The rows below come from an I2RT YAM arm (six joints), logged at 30 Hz.
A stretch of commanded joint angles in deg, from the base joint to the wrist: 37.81, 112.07, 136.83, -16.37, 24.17, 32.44; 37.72, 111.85, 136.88, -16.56, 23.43, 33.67; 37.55, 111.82, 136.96, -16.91, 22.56, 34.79; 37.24, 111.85, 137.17, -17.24, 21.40, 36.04; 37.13, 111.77, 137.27, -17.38, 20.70, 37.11; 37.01, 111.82, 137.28, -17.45, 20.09, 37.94; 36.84, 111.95, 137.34, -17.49, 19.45, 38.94; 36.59, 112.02, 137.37, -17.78, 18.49, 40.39; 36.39, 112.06, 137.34, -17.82, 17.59, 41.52; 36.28, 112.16, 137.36, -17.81, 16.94, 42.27; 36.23, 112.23, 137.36, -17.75, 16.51, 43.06; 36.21, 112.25, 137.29, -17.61, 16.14, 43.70; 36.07, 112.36, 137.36, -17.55, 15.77, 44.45; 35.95, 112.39, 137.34, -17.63, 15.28, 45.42; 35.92, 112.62, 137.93, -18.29, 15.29, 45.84; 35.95, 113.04, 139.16, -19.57, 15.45, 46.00
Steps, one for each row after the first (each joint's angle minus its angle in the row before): -0.09, -0.22, 0.05, -0.19, -0.74, 1.23; -0.17, -0.03, 0.08, -0.35, -0.87, 1.12; -0.31, 0.03, 0.21, -0.33, -1.16, 1.25; -0.11, -0.08, 0.10, -0.14, -0.70, 1.07; -0.12, 0.05, 0.01, -0.07, -0.61, 0.83; -0.17, 0.13, 0.06, -0.04, -0.64, 1.00; -0.25, 0.07, 0.03, -0.29, -0.96, 1.45; -0.20, 0.04, -0.03, -0.04, -0.90, 1.13; -0.11, 0.10, 0.02, 0.01, -0.65, 0.75; -0.05, 0.07, 0.00, 0.06, -0.43, 0.79; -0.02, 0.02, -0.07, 0.14, -0.37, 0.64; -0.14, 0.11, 0.07, 0.06, -0.37, 0.75; -0.12, 0.03, -0.02, -0.08, -0.49, 0.97; -0.03, 0.23, 0.59, -0.66, 0.01, 0.42; 0.03, 0.42, 1.23, -1.28, 0.16, 0.16
